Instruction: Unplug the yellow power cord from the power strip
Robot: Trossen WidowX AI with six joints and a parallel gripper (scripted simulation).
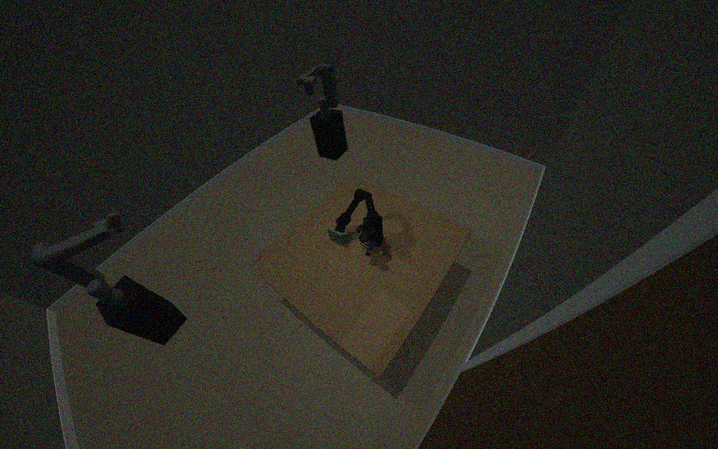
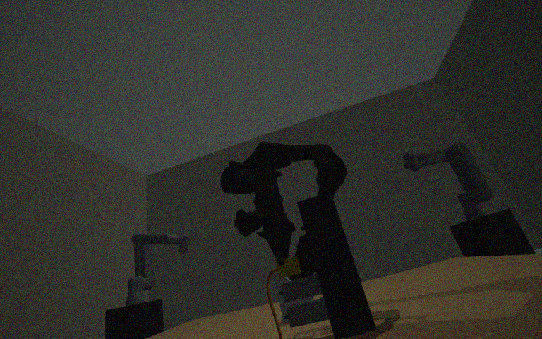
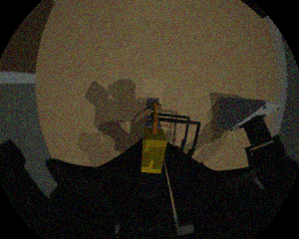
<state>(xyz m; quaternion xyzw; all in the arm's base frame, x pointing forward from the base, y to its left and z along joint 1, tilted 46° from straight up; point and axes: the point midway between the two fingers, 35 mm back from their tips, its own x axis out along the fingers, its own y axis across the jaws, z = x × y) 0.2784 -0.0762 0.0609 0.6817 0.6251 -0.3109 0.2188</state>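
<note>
Now: the yellow plug 30 mm to the left of my gripper tip.
</note>
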